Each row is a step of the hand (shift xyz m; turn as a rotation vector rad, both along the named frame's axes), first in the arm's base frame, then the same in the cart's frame.
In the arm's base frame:
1: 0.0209 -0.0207 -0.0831 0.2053 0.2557 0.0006
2: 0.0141 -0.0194 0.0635 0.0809 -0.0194 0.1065
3: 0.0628 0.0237 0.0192 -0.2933 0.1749 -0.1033
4: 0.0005 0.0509 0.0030 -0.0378 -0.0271 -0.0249
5: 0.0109 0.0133 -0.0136 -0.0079 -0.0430 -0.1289
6: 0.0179 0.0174 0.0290 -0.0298 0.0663 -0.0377
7: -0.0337 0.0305 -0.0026 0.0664 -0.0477 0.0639
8: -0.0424 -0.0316 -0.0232 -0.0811 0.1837 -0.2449
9: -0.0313 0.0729 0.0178 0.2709 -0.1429 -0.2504
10: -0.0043 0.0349 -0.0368 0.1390 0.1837 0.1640
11: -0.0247 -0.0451 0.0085 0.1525 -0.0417 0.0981
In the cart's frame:
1: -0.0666 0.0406 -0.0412 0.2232 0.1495 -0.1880
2: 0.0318 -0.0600 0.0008 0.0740 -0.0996 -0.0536
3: 0.0423 -0.0058 -0.0553 -0.0033 0.2367 0.2670
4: 0.0384 0.0335 0.0024 -0.0436 0.0038 0.0295
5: 0.0025 0.0173 -0.0133 -0.1190 0.0610 -0.0252
6: 0.0355 -0.0106 -0.0096 0.0159 0.0771 0.0226
7: 0.0133 0.0280 0.0333 0.0223 -0.0876 -0.0510
8: -0.0465 0.0001 0.0342 -0.0503 0.3115 0.0275
9: 0.0577 0.0431 0.0377 -0.2166 0.0361 -0.3290
10: -0.0008 0.0508 -0.0032 0.2688 -0.0057 -0.0875
11: -0.0313 -0.0340 0.0241 0.0667 -0.1195 -0.1260

